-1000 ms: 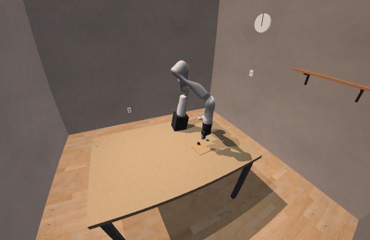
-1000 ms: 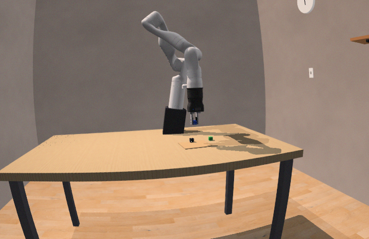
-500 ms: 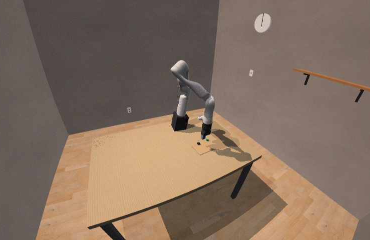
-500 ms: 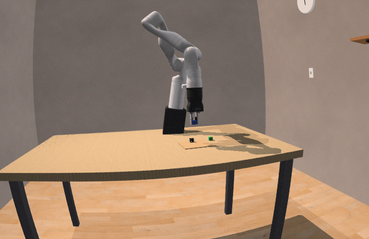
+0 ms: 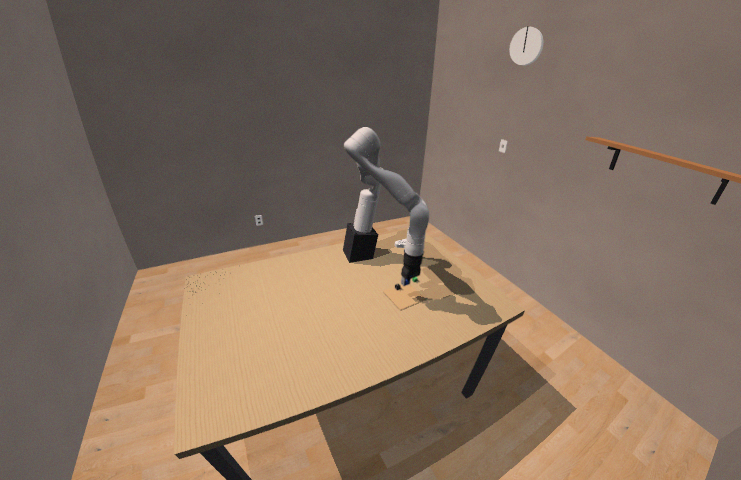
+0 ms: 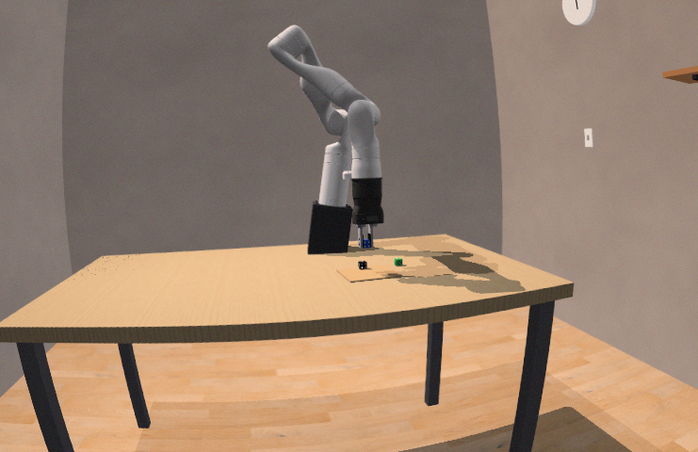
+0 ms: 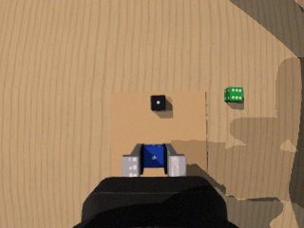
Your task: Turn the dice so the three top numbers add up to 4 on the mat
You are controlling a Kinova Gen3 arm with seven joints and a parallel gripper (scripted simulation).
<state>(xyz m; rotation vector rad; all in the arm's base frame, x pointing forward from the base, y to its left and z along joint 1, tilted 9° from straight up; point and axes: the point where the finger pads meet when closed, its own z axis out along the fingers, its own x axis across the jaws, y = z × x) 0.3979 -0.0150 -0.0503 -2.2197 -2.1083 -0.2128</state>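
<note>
Now: the tan mat 10 mm to the left of my hand and 90 mm below it. Also, from my hand: black die 60 mm behind, 10 mm to the left, 80 mm below; then blue die 10 mm below; then green die 60 mm behind, 120 mm to the left, 80 mm below.
</note>
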